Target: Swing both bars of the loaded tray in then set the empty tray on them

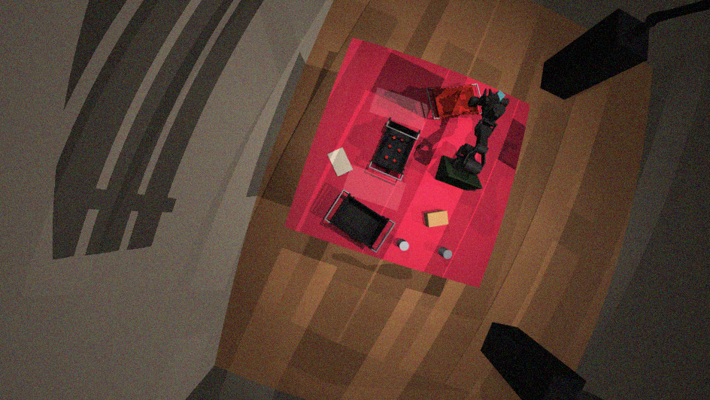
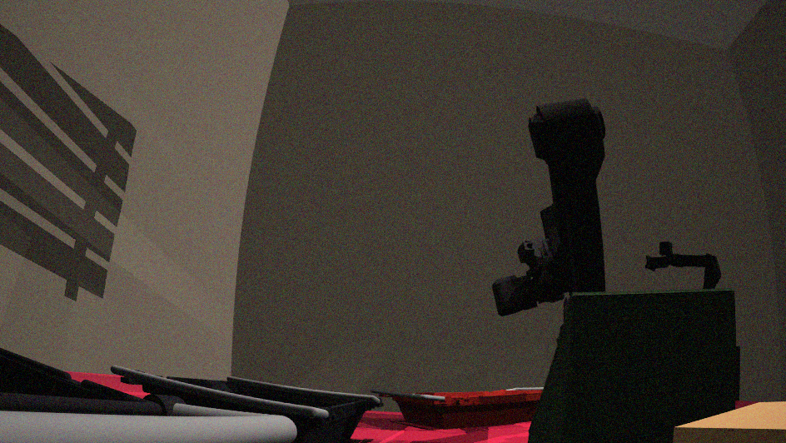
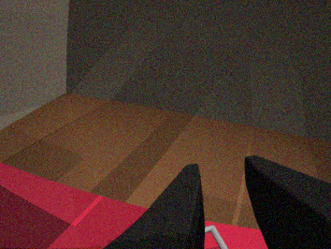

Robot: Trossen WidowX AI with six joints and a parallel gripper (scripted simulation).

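Now: gripper tip 8 cm short of the red tray and 20 cm above it. Round my gripper tip: teal block (21 cm behind, 16 cm to the right, 22 cm below); then white block (64 cm ahead, 57 cm to the left, 24 cm below); then tan box (72 cm to the left, 21 cm below).
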